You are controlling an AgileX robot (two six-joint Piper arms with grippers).
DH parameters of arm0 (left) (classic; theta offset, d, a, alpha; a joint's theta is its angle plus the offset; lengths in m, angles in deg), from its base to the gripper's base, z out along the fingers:
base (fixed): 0 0 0 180
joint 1: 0 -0.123 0 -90
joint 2: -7.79 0 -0.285 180
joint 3: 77.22 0 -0.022 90
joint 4: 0 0.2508 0 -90
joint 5: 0 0 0.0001 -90
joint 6: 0 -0.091 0 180
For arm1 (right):
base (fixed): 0 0 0 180
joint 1: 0 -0.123 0 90
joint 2: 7.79 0 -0.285 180
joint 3: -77.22 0 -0.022 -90
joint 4: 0 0.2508 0 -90
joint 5: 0 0 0.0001 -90
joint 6: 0 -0.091 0 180
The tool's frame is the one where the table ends.
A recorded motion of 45 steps. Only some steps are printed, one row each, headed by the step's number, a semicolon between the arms.
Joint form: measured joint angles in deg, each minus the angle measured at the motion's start. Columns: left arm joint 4, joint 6, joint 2, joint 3, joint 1, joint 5; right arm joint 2, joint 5, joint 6, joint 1, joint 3, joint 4.
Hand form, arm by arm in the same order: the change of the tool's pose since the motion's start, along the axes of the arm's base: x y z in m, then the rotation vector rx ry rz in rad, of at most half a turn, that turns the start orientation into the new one. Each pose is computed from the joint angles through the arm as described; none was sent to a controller.
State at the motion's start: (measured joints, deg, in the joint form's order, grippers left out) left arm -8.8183 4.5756 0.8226 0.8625 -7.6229 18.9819; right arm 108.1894 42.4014 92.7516 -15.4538 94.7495 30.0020
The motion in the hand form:
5: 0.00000 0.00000 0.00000 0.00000 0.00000 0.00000; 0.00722 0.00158 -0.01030 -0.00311 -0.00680 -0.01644
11: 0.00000 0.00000 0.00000 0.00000 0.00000 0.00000; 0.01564 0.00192 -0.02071 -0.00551 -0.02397 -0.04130
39: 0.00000 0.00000 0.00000 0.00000 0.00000 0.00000; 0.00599 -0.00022 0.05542 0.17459 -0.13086 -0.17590
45: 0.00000 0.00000 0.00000 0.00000 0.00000 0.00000; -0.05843 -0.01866 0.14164 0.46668 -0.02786 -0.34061
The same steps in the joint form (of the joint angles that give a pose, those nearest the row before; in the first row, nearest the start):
5: 0.00 0.00 0.00 0.00 0.00 0.00; 1.59 -2.21 0.00 -0.13 0.00 -0.10
11: 0.00 0.00 0.00 0.00 0.00 0.00; 3.24 -5.17 0.00 -0.13 0.00 -0.23
39: 0.00 0.00 0.00 0.00 0.00 0.00; -1.87 -6.35 -12.24 -0.39 6.38 -1.12
45: 0.00 0.00 0.00 0.00 0.00 0.00; -14.34 1.07 -35.12 0.29 7.46 -1.18

